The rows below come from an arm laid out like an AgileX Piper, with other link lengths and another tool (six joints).
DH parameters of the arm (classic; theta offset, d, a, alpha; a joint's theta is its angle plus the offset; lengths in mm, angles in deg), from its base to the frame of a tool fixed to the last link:
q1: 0 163.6 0 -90
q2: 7.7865 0 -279.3 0
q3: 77.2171 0 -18.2 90
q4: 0 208.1 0 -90
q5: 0 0 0 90
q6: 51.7 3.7 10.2 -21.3
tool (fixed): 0 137.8 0 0
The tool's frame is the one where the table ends.
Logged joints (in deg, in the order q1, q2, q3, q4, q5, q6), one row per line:
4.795 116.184 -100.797 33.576 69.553 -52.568
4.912 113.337 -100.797 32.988 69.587 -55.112
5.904 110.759 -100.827 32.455 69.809 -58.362
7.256 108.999 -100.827 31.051 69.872 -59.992
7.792 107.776 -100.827 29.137 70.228 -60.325
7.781 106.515 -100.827 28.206 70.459 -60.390
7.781 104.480 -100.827 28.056 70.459 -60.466
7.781 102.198 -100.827 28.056 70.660 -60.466
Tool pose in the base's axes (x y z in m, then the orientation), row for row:
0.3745 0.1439 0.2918 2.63 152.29 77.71
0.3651 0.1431 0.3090 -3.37 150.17 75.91
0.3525 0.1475 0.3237 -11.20 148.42 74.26
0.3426 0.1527 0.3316 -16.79 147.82 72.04
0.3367 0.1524 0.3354 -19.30 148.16 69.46
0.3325 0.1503 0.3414 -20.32 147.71 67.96
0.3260 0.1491 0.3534 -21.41 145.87 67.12
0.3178 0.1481 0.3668 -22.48 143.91 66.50
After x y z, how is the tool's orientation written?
As a rotation vector, in degrees.
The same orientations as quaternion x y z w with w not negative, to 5 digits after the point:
0.01533 0.88788 0.45306 0.07854
-0.01992 0.88763 0.44869 0.10193
-0.06685 0.88594 0.44327 0.11894
-0.10074 0.88693 0.43224 0.12797
-0.11610 0.89127 0.41784 0.13253
-0.12278 0.89252 0.41064 0.14039
-0.13054 0.88938 0.40923 0.15650
-0.13829 0.88528 0.40908 0.17264

